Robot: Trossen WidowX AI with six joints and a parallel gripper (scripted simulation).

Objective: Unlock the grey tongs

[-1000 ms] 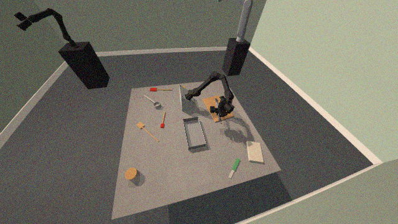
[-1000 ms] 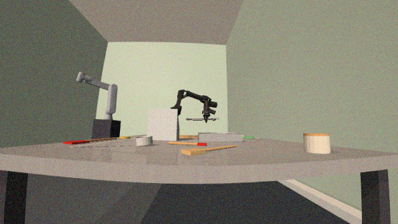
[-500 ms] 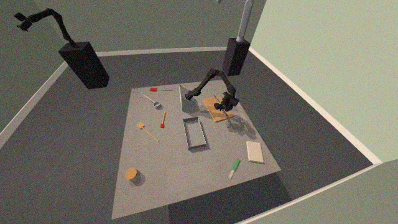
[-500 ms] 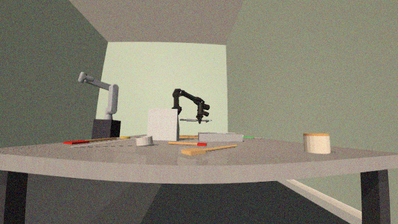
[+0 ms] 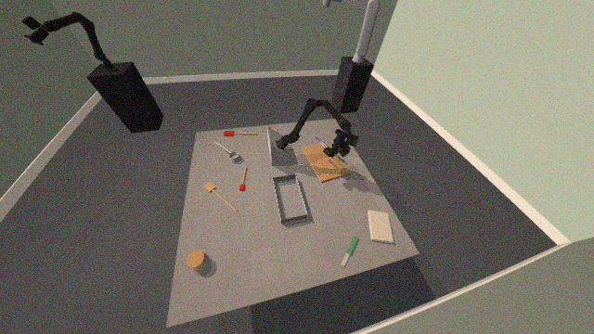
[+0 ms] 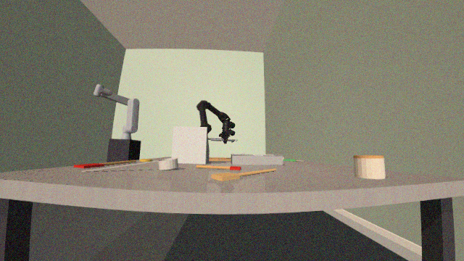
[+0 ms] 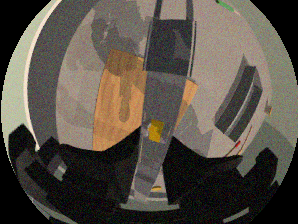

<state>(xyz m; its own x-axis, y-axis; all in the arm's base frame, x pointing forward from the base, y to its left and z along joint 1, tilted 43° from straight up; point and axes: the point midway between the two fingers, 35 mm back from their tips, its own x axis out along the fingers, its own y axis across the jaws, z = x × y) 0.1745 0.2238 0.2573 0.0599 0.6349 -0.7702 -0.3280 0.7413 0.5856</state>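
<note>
Now: the yellow lock piece 2 cm ahead of my gripper tip, 1 cm to the left of it and 3 cm above it. Also, from my gripper tip: pale block: 50 cm ahead, 13 cm to the left, 13 cm below; wooden board: 9 cm behind, 13 cm below; roasting tin: 17 cm ahead, 36 cm to the right, 11 cm below.
</note>
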